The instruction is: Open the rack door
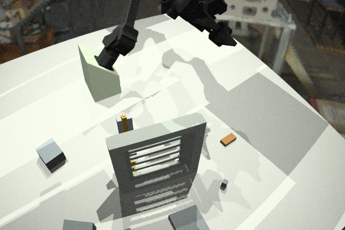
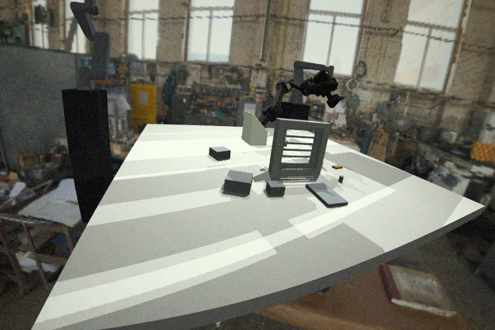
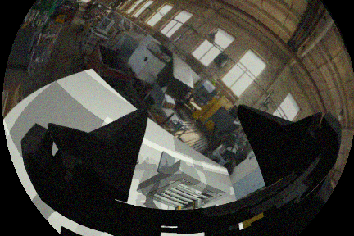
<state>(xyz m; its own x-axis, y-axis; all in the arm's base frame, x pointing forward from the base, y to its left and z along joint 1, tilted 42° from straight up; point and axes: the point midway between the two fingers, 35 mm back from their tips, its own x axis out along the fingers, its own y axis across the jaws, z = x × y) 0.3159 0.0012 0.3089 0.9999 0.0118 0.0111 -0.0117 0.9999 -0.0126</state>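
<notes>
The yellow upright handle is 20 mm behind my gripper tip, 260 mm to the right of it and 220 mm below it. Round my gripper tip: small dark cube (170 mm ahead, 70 mm to the right, 330 mm below); orange block (50 mm ahead, 40 mm to the left, 340 mm below); dark slab (250 mm ahead, 220 mm to the right, 340 mm below).
</notes>
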